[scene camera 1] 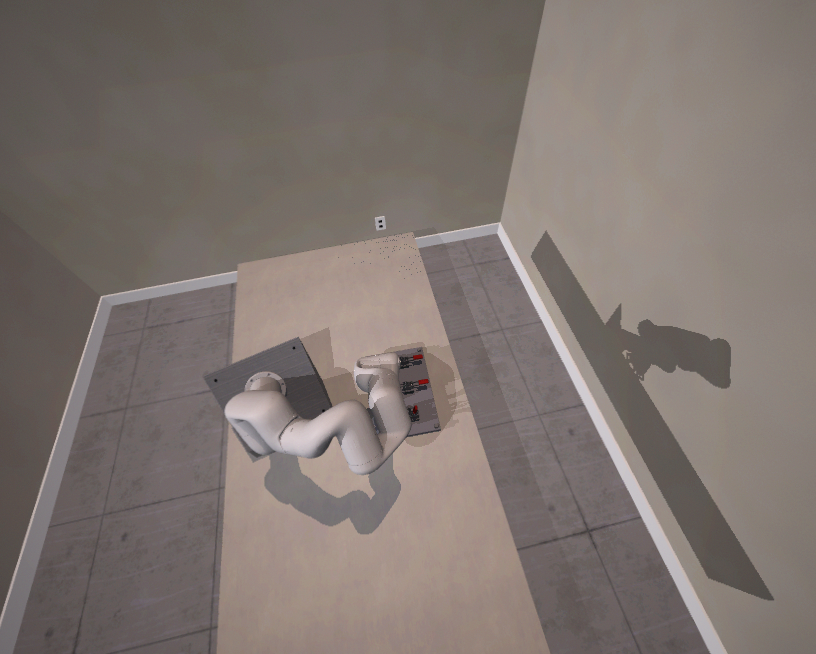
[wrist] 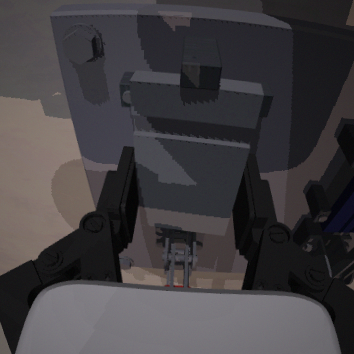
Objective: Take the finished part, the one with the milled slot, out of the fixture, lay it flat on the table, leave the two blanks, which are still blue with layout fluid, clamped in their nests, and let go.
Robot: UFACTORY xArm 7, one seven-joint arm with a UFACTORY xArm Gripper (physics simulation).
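Pixels of known places: gripper, between the fingertips: (wrist: 187, 169); arm's base, origin of its link: (scene camera 1: 265, 389).
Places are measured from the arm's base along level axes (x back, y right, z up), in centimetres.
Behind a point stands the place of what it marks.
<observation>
In the wrist view a grey metal part (wrist: 192, 175) @(y 18.9, x -34.7, z -18.5 cm) sits between the black finger pads of my gripper (wrist: 187, 169) @(y 19.3, x -35.6, z -19.9 cm), which is shut on its two sides. Its milled slot cannot be made out. A grey block (wrist: 160, 100) @(y 19.5, x -30.7, z -18.8 cm) with a dark upright stop (wrist: 201, 65) @(y 17.8, x -29.4, z -18.5 cm) stands just behind it, across a dark gap. The fixture plate (wrist: 107, 127) @(y 23.3, x -33.3, z -21.3 cm) (scene camera 1: 427, 401) @(y 17.9, x -49.8, z -21.4 cm) lies below. How far the part stands above its nest is unclear. A dark blue blank (wrist: 344, 212) @(y 10.4, x -39.3, z -18.7 cm) shows partly at the right edge of the wrist view. In the scene view the arm hides my fingers and the parts.
A toggle clamp (wrist: 179, 257) @(y 20.7, x -41.5, z -17.8 cm) stands close in front of the held part. Several clamps with red handles (scene camera 1: 417, 356) @(y 0.9, x -53.5, z -17.2 cm) (scene camera 1: 422, 382) @(y 12.0, x -50.5, z -16.7 cm) (scene camera 1: 414, 409) @(y 21.2, x -43.2, z -14.5 cm) line the fixture. A hex bolt (wrist: 81, 45) @(y 22.6, x -28.5, z -20.6 cm) rises from the plate's corner. The tan table (scene camera 1: 381, 572) @(y 60.8, x -14.3, z -22.9 cm) extends around the fixture.
</observation>
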